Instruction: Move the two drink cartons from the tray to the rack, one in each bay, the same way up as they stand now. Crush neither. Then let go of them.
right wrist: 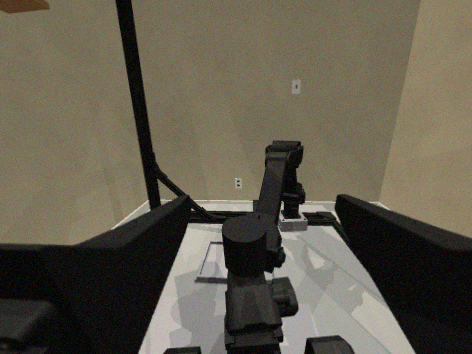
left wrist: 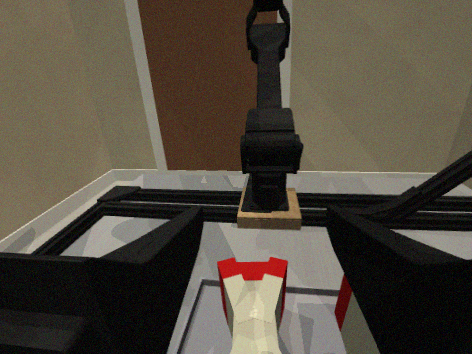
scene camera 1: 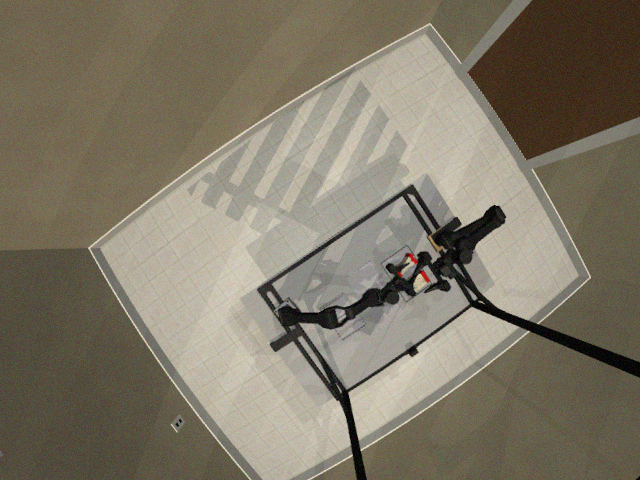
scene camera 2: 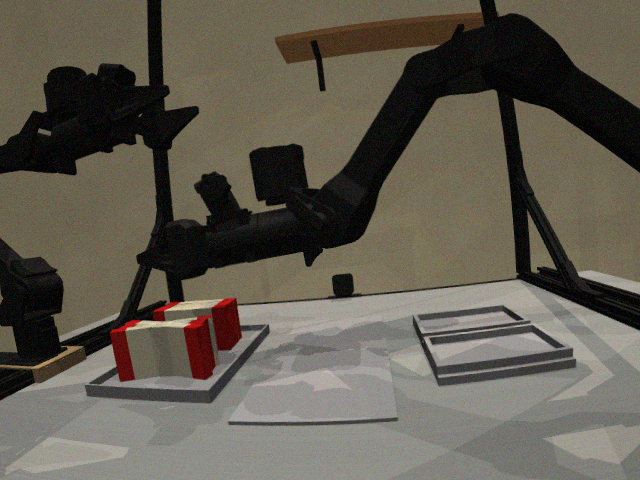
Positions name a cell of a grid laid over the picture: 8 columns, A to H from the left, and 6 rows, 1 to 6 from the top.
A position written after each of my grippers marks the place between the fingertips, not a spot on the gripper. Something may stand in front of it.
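There's a grey mat (scene camera 1: E4) here, and you'd find the mat (right wrist: D6) in the right wrist view too. My left gripper (scene camera 2: B4) is open and it's holding nothing; that's the left gripper (left wrist: E4) in its own wrist view as well. My right gripper (scene camera 2: C2) is open too, with nothing in it, and I can also see the right gripper (right wrist: E4) and, from the scene camera, my right gripper (scene camera 1: F4).
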